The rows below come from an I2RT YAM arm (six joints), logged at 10 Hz.
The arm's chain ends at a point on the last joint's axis. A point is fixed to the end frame.
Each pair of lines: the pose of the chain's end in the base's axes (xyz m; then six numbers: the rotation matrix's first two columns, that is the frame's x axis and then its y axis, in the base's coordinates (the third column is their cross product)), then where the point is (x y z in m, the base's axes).
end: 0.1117 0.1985 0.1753 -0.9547 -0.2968 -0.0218 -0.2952 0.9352 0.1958
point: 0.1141 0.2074 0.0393
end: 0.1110 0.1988 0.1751 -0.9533 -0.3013 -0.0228 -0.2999 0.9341 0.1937
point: 0.1136 0.2075 0.0391
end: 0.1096 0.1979 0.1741 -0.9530 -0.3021 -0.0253 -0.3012 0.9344 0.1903
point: 0.1127 0.2063 0.0380
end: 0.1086 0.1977 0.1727 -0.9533 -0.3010 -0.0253 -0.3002 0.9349 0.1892
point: 0.1117 0.2059 0.0366
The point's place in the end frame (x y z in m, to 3 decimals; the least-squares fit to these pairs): -0.002 -0.019 0.135
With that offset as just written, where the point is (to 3 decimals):
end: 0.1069 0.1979 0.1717 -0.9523 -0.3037 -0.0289 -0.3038 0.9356 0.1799
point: 0.111 0.205 0.036
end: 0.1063 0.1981 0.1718 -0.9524 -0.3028 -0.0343 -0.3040 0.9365 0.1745
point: 0.111 0.205 0.036
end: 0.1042 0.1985 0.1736 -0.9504 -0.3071 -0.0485 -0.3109 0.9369 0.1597
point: 0.112 0.204 0.038
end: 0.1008 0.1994 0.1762 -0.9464 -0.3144 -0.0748 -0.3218 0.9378 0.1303
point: 0.113 0.202 0.040
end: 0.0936 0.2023 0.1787 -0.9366 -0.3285 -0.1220 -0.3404 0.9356 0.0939
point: 0.113 0.203 0.044
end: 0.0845 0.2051 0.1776 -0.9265 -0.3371 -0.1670 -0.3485 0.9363 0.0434
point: 0.112 0.201 0.044
